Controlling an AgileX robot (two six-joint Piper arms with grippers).
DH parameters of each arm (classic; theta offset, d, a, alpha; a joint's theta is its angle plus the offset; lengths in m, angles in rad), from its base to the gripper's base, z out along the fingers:
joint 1: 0 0.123 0 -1.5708
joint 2: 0.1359 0 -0.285 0
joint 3: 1.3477 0 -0.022 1.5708
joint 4: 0 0.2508 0 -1.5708
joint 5: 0 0 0.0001 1.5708
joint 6: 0 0.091 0 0
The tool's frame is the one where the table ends.
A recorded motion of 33 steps. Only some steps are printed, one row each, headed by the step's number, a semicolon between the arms.
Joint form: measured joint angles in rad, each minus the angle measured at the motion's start. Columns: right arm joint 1, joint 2, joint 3, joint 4, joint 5, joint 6; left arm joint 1, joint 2, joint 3, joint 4, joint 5, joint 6.
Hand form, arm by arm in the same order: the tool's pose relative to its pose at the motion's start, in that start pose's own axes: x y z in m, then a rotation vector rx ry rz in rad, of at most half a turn. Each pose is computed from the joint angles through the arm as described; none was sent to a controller.
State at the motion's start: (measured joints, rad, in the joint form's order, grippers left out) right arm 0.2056 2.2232 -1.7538 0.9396 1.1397 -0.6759; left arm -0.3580 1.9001 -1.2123 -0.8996 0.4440 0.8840
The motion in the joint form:
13: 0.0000 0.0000 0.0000 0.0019 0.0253 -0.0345; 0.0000 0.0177 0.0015 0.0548 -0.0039 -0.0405
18: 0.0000 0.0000 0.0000 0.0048 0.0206 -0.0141; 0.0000 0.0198 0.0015 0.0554 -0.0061 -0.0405
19: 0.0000 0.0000 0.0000 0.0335 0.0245 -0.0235; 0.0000 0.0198 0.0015 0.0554 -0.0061 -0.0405
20: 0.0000 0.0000 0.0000 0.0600 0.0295 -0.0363; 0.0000 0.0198 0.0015 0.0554 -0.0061 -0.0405
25: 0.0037 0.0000 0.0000 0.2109 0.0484 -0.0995; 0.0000 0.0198 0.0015 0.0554 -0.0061 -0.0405
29: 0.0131 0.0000 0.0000 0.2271 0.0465 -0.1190; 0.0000 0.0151 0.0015 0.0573 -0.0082 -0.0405
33: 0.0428 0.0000 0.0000 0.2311 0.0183 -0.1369; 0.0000 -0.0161 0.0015 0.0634 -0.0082 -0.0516
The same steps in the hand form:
13: 0.0017 0.0016 0.0000 -0.0175 0.0184 -0.0337; 0.0056 0.0036 0.0059 -0.0174 0.0334 0.0027
18: 0.0012 0.0015 0.0000 -0.0164 0.0132 -0.0121; 0.0059 0.0040 0.0066 -0.0192 0.0341 0.0026
19: 0.0000 0.0036 -0.0001 -0.0392 -0.0005 -0.0099; 0.0059 0.0040 0.0066 -0.0192 0.0341 0.0026
20: -0.0011 0.0056 -0.0002 -0.0610 -0.0124 -0.0120; 0.0059 0.0040 0.0066 -0.0192 0.0341 0.0026
25: -0.0082 0.0173 -0.0006 -0.1784 -0.0898 -0.0178; 0.0059 0.0040 0.0066 -0.0192 0.0341 0.0026
29: -0.0090 0.0213 0.0022 -0.1912 -0.0963 -0.0359; 0.0049 0.0037 0.0051 -0.0214 0.0289 0.0059
33: -0.0101 0.0300 0.0118 -0.1861 -0.0995 -0.0662; -0.0014 0.0004 -0.0052 -0.0244 0.0013 0.0105

